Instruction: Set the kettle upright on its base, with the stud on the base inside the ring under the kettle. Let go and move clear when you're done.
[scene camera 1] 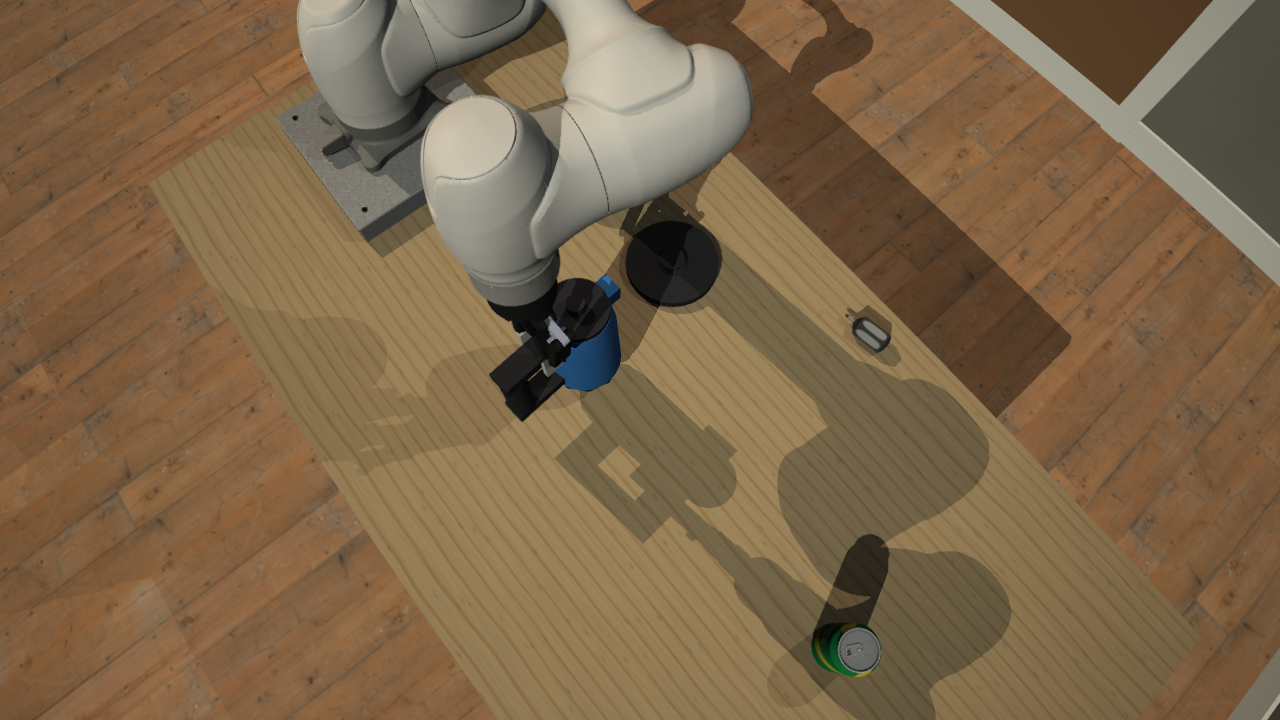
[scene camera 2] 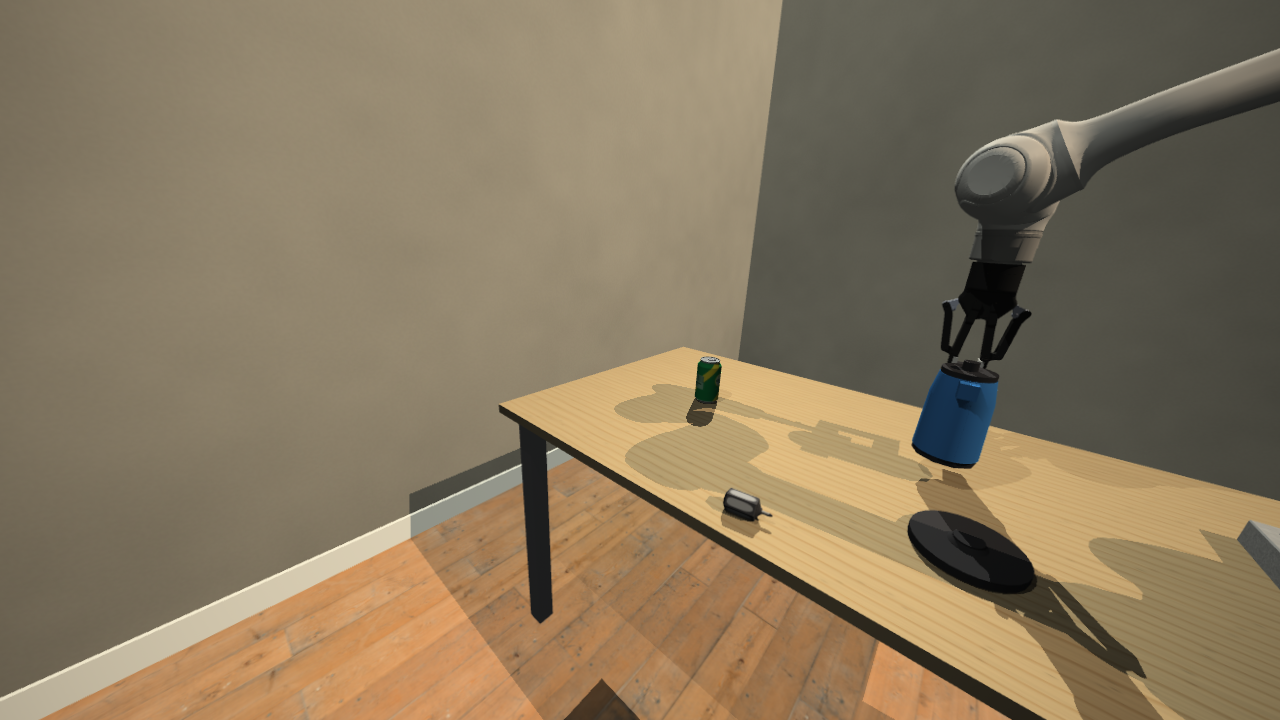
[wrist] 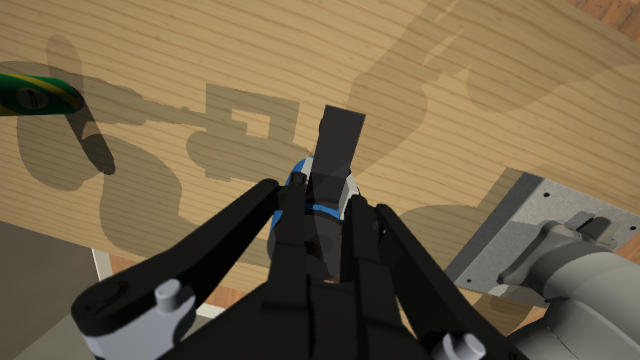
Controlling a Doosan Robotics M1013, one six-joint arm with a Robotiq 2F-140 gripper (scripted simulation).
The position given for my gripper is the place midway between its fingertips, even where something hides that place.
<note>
In view: my gripper [scene camera 1: 543, 357], a round black base [scene camera 2: 956, 544], a blue kettle [scene camera 1: 595, 357] and a soda can [scene camera 2: 709, 368].
The round black base is seen too in scene camera 1 [scene camera 1: 670, 263]. The blue kettle is seen too in scene camera 2 [scene camera 2: 951, 432] and in the wrist view [wrist: 339, 130]. My gripper shows as well in the wrist view [wrist: 325, 172].
</note>
